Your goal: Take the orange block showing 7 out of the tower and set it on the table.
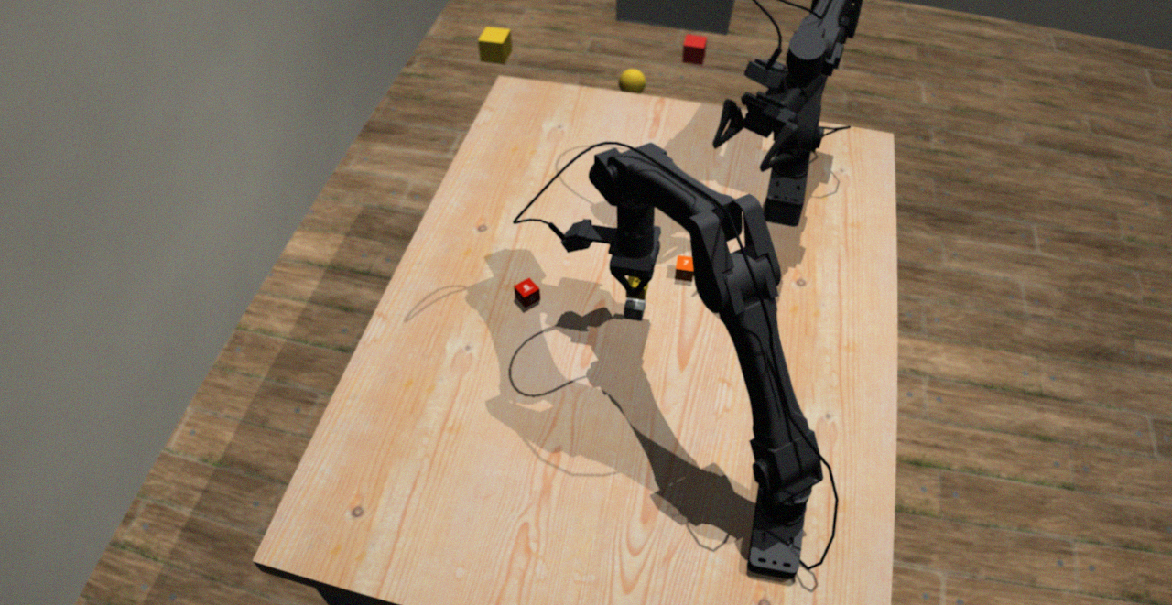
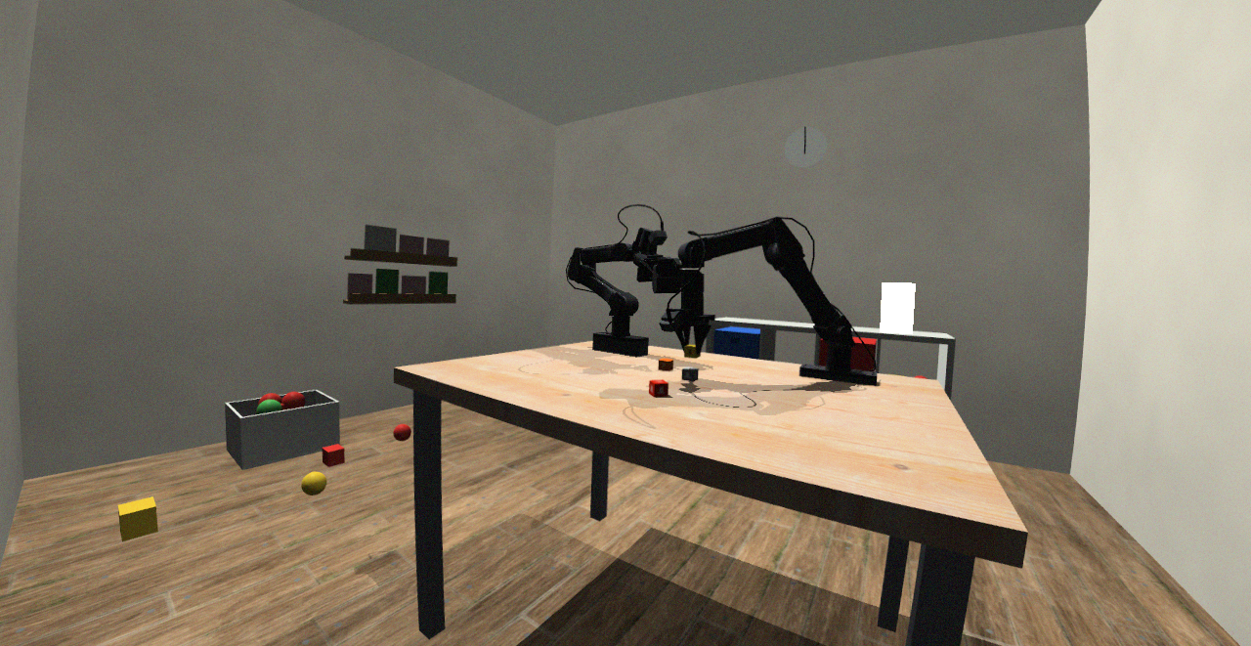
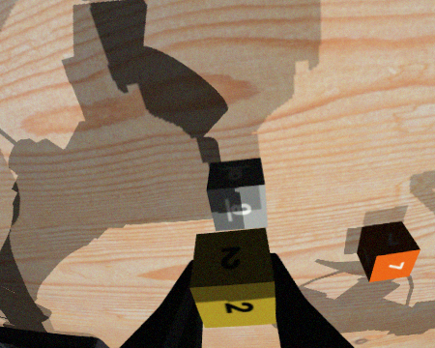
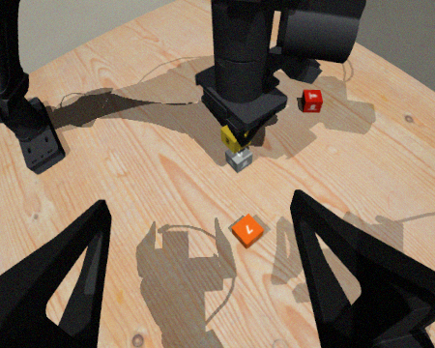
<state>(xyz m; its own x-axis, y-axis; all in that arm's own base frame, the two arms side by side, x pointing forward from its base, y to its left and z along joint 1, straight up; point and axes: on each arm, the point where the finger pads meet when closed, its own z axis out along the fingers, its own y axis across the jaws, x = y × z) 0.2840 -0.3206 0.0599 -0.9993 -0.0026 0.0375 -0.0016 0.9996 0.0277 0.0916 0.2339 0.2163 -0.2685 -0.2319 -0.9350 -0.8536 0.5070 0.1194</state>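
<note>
Now: the yellow block showing 2 right at my left hand. Also, from my left hand: orange block showing 7: 100 mm to the right, 80 mm behind, 60 mm below; grey block showing 9: 60 mm below.
</note>
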